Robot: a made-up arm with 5 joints.
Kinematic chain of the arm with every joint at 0, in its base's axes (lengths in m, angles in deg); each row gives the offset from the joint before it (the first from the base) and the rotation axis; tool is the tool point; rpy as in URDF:
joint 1: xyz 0 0 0.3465 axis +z
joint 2: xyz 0 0 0 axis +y
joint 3: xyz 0.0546 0 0.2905 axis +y
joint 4: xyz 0.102 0 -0.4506 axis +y
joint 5: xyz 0.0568 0 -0.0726 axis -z
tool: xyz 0 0 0 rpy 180 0 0
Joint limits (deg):
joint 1: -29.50..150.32
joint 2: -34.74..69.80
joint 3: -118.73..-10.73
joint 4: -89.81..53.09
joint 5: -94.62..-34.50
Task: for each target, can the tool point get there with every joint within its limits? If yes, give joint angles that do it. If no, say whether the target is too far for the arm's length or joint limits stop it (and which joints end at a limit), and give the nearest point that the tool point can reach.
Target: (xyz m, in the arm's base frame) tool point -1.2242 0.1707 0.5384
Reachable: no: too far | nearest point -0.6948 0.3960 0.4802 | short by 0.578 m
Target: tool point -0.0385 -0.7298 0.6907
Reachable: no: joint limits stop it (at a limit: joint 1) | nearest point 0.2836 -0.1605 0.6907 | short by 0.654 m
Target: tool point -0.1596 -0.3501 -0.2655
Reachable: no: joint limits stop it (at a limit: joint 2) | nearest point -0.0435 -0.0954 0.0082 | short by 0.392 m
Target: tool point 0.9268 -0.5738 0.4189
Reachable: no: too far | nearest point 0.7041 -0.3984 0.4003 | short by 0.284 m
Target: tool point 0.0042 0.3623 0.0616
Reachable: yes | joints 89.34 30.55 -29.49 -16.46 -44.23
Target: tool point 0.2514 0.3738 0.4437
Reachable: yes | joints 56.08 -24.37 -32.57 23.71 -49.85
